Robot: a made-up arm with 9 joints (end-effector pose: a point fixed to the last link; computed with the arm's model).
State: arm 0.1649 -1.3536 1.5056 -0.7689 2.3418 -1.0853 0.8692 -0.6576 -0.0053
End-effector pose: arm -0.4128 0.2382 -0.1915 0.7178 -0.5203 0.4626 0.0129
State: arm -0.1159 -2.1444 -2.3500 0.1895 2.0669 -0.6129 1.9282 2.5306 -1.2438
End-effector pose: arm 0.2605 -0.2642 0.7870 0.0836 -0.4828 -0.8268 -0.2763
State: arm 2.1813 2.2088 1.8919 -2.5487 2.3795 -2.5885 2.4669 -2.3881 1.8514
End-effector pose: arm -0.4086 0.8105 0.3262 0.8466 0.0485 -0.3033 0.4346
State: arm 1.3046 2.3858 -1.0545 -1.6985 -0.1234 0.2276 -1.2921 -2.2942 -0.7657
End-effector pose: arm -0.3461 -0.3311 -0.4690 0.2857 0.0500 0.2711 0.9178
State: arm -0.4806 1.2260 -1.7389 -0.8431 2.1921 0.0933 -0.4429 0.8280 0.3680
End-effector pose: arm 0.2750 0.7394 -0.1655 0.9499 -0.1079 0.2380 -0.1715
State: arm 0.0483 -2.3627 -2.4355 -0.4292 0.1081 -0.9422 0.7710 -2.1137 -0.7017
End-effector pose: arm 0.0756 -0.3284 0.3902 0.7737 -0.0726 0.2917 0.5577
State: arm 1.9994 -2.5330 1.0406 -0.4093 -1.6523 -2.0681 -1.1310 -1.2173 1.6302
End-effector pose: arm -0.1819 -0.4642 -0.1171 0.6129 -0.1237 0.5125 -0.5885
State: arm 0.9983 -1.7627 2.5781 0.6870 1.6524 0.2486 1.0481 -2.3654 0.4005
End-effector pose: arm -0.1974 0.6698 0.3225 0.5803 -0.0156 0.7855 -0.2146
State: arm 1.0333 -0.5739 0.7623 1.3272 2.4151 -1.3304 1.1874 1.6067 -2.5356
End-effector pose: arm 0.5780 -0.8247 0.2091 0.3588 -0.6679 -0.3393 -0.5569
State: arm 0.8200 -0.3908 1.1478 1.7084 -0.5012 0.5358 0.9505 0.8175 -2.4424
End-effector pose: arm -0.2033 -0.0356 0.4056 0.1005 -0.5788 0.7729 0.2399
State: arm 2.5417 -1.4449 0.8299 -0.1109 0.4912 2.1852 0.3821 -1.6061 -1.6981
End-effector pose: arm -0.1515 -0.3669 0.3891 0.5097 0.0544 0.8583 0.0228
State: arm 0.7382 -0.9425 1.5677 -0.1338 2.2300 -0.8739 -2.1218 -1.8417 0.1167
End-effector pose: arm -0.1498 0.1146 0.4582 0.1338 0.4478 0.4422 0.7655
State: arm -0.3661 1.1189 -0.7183 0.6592 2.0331 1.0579 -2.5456 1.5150 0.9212
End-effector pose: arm -0.1175 0.4376 -0.1138 0.1234 -0.1907 0.9700 0.0871
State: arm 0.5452 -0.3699 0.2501 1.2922 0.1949 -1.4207 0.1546 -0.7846 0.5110
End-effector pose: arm 0.7670 0.3136 -0.0873 0.6279 0.6762 0.1482 -0.3557
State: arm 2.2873 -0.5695 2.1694 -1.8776 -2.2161 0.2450 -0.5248 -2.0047 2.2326
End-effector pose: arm 0.3582 -0.0332 0.1296 0.6818 0.2956 0.5796 0.3343
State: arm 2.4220 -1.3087 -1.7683 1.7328 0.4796 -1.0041 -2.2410 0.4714 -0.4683
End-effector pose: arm 0.0638 -0.4874 0.1157 0.4200 -0.0124 -0.0592 -0.9055
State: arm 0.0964 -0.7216 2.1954 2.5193 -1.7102 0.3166 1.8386 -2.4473 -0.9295
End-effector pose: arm 0.5305 0.3450 0.6699 0.1520 -0.0806 -0.9704 -0.1692
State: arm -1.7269 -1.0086 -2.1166 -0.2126 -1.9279 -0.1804 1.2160 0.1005 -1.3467
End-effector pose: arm -0.7006 -0.4743 -0.3652 0.5620 0.1899 -0.0349 0.8043
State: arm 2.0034 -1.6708 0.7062 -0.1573 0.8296 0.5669 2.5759 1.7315 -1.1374
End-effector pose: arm 0.1006 -0.3838 0.4245 0.4357 0.2242 -0.8509 -0.1895
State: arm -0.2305 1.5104 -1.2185 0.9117 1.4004 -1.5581 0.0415 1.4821 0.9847
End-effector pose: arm 0.2240 0.0376 -0.6637 0.5349 -0.5799 -0.4418 0.4271
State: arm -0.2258 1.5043 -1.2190 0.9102 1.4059 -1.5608 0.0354 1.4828 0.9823
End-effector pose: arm 0.2231 0.0309 -0.6625 0.5299 -0.5820 -0.4415 0.4308
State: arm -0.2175 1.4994 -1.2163 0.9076 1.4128 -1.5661 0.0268 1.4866 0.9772
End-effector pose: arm 0.2232 0.0184 -0.6613 0.5221 -0.5866 -0.4402 0.4353
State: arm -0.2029 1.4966 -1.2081 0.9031 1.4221 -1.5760 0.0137 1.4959 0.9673
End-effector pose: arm 0.2250 -0.0041 -0.6597 0.5095 -0.5955 -0.4374 0.4411
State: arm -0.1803 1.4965 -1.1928 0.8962 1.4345 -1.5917 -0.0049 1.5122 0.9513
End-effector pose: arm 0.2288 -0.0393 -0.6565 0.4902 -0.6094 -0.4323 0.4489
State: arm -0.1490 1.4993 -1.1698 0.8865 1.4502 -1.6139 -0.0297 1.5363 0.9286
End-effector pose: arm 0.2347 -0.0880 -0.6498 0.4628 -0.6284 -0.4247 0.4589
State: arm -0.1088 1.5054 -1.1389 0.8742 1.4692 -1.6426 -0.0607 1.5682 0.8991
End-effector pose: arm 0.2426 -0.1502 -0.6368 0.4263 -0.6516 -0.4139 0.4716
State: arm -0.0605 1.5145 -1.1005 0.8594 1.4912 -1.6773 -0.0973 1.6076 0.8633
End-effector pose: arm 0.2519 -0.2237 -0.6145 0.3800 -0.6771 -0.3995 0.4873
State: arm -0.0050 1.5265 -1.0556 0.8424 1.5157 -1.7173 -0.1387 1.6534 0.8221
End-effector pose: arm 0.2616 -0.3049 -0.5801 0.3237 -0.7028 -0.3809 0.5062
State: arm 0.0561 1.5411 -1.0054 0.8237 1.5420 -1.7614 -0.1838 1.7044 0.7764
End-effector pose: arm 0.2709 -0.3889 -0.5321 0.2582 -0.7256 -0.3577 0.5281
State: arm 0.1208 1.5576 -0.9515 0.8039 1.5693 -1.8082 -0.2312 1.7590 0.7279
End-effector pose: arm 0.2789 -0.4700 -0.4708 0.1856 -0.7428 -0.3295 0.5524
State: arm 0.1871 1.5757 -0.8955 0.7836 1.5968 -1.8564 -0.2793 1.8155 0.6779
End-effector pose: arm 0.2849 -0.5433 -0.3986 0.1086 -0.7523 -0.2965 0.5783
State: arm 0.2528 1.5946 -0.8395 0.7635 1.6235 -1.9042 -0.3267 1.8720 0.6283
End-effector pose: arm 0.2886 -0.6048 -0.3198 0.0309 -0.7528 -0.2593 0.6043
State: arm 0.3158 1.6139 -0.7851 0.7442 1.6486 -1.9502 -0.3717 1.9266 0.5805
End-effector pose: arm 0.2900 -0.6530 -0.2395 0.0435 0.7445 0.2193 -0.6291
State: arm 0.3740 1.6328 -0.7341 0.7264 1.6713 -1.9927 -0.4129 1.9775 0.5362
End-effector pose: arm 0.2892 -0.6883 -0.1628 0.1113 0.7290 0.1783 -0.6514
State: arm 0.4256 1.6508 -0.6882 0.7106 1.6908 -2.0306 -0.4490 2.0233 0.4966
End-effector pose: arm 0.2870 -0.7123 -0.0939 0.1696 0.7090 0.1389 -0.6703
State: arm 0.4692 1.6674 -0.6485 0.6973 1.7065 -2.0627 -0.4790 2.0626 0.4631
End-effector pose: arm 0.2838 -0.7277 -0.0356 0.2169 0.6875 0.1033 -0.6853
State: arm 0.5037 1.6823 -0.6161 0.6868 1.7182 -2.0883 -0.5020 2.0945 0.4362
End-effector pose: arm 0.2801 -0.7372 0.0101 0.2526 0.6676 0.0736 -0.6964
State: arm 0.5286 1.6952 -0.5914 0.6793 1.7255 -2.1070 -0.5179 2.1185 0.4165
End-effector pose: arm 0.2764 -0.7429 0.0430 0.2772 0.6520 0.0512 -0.7038
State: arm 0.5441 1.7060 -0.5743 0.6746 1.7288 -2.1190 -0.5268 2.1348 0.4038
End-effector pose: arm 0.2731 -0.7465 0.0633 0.2916 0.6420 0.0367 -0.7082
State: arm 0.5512 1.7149 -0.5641 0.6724 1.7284 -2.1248 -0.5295 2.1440 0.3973
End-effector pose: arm 0.2705 -0.7490 0.0726 0.2974 0.6377 0.0296 -0.7100
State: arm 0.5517 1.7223 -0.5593 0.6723 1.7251 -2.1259 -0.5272 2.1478 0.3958
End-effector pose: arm 0.2683 -0.7510 0.0732 0.2966 0.6384 0.0284 -0.7097
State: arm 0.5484 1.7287 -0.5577 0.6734 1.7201 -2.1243 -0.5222 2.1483 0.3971
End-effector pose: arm 0.2666 -0.7526 0.0688 0.2922 0.6419 0.0306 -0.7083
